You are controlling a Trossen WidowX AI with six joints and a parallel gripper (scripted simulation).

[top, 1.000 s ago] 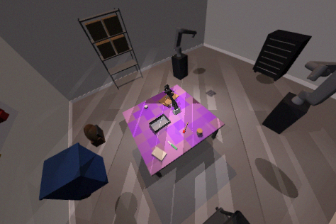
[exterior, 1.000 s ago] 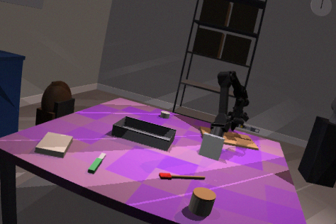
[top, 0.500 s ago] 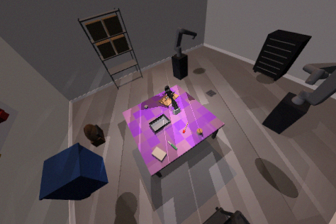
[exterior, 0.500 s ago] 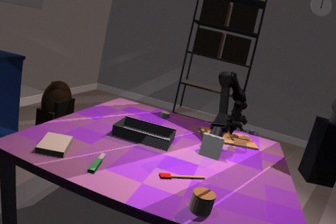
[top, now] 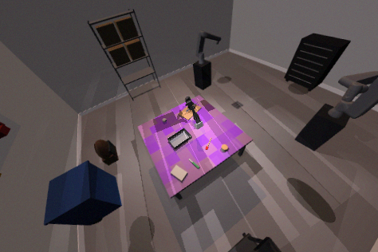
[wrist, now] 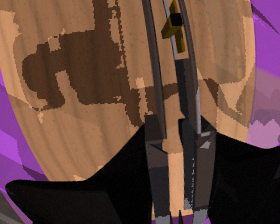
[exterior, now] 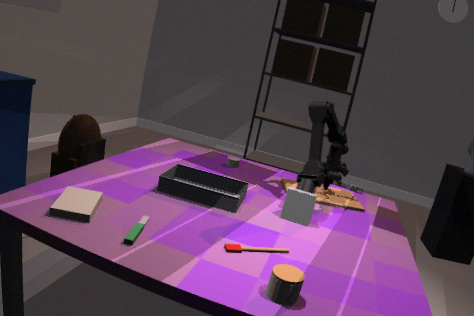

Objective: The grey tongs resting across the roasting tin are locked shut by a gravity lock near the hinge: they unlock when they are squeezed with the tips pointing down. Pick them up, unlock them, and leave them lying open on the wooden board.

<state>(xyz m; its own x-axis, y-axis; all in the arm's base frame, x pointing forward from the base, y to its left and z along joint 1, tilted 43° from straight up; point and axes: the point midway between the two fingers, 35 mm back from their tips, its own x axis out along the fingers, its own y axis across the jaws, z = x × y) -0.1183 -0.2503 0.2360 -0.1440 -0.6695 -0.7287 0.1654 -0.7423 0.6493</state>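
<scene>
Now: gripper tip 3 cm to the left of the wooden board and 4 cm above it. Round my gripper tip: beige block 80 cm ahead, 72 cm to the left, 3 cm below; roasting tin 49 cm ahead, 33 cm to the left, 2 cm below; red spatula 26 cm ahead, 69 cm to the left, 4 cm below.
</scene>
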